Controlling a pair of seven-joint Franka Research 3 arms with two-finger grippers.
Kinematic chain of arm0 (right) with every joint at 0, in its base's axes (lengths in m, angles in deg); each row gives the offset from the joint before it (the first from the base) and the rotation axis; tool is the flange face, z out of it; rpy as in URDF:
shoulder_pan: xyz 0 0 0.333 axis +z
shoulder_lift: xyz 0 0 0 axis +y
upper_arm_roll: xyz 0 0 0.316 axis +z
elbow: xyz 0.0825 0 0 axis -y
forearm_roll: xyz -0.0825 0 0.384 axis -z
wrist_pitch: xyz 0 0 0 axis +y
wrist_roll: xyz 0.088 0 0 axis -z
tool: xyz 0 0 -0.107 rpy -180 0 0
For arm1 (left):
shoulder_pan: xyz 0 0 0.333 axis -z
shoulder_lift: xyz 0 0 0 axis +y
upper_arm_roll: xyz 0 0 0.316 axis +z
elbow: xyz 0.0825 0 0 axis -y
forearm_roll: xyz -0.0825 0 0.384 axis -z
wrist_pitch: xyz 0 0 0 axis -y
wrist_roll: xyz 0.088 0 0 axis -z
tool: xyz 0 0 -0.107 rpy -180 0 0
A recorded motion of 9 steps. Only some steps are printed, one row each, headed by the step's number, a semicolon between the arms.
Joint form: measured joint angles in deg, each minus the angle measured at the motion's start. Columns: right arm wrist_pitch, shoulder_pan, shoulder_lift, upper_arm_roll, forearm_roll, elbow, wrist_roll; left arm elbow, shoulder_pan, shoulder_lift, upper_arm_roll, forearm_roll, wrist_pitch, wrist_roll.
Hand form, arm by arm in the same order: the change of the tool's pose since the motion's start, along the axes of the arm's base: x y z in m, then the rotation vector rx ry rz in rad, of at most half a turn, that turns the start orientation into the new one. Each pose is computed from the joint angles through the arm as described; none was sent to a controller.
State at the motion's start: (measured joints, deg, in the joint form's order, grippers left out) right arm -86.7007 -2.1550 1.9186 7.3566 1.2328 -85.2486 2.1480; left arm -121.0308 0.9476 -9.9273 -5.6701 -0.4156 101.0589 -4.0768
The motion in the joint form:
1: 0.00 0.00 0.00 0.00 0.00 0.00 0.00; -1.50 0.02 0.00 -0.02 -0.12 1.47 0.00
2: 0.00 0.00 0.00 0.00 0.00 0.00 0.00; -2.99 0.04 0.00 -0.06 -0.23 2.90 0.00
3: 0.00 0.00 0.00 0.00 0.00 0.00 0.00; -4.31 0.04 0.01 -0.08 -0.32 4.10 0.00
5: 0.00 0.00 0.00 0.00 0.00 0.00 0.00; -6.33 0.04 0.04 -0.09 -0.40 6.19 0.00
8: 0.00 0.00 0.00 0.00 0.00 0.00 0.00; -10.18 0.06 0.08 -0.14 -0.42 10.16 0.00
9: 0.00 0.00 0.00 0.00 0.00 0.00 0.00; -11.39 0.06 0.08 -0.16 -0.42 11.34 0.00
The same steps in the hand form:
1: 0.0000 0.0000 0.0000 0.0000 0.0000 0.0000; -0.0018 0.0002 -0.0102 0.0020 0.0003 -0.0017
2: 0.0000 0.0000 0.0000 0.0000 0.0000 0.0000; -0.0039 0.0002 -0.0203 0.0039 0.0012 -0.0037
3: 0.0000 0.0000 0.0000 0.0000 0.0000 0.0000; -0.0061 0.0006 -0.0293 0.0055 0.0033 -0.0049
5: 0.0000 0.0000 0.0000 0.0000 0.0000 0.0000; -0.0093 0.0012 -0.0429 0.0064 0.0025 -0.0061
8: 0.0000 0.0000 0.0000 0.0000 0.0000 0.0000; -0.0168 0.0018 -0.0683 0.0061 0.0012 -0.0084
9: 0.0000 0.0000 0.0000 0.0000 0.0000 0.0000; -0.0197 0.0021 -0.0761 0.0061 0.0017 -0.0090

